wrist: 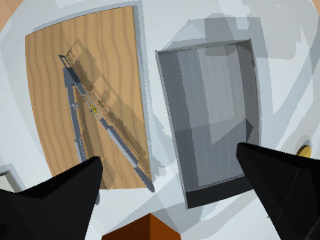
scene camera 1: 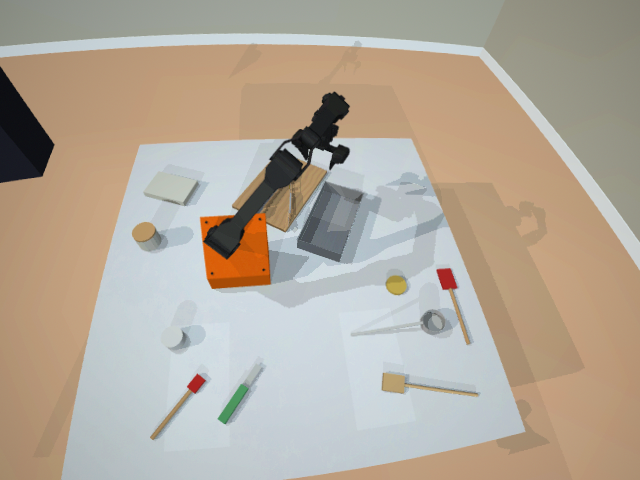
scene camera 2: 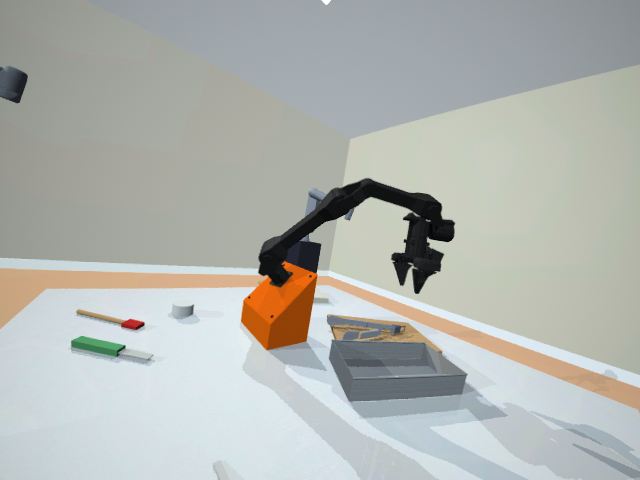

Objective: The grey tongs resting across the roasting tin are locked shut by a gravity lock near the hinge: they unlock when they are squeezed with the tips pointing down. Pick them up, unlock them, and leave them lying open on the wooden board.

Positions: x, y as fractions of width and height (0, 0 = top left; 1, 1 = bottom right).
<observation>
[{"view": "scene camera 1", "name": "beige block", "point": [0.28, 0.39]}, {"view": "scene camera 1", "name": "strainer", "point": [0.68, 0.67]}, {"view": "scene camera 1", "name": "wooden board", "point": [0.43, 0.44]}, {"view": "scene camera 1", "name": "grey roasting tin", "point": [0.51, 0.48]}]
</observation>
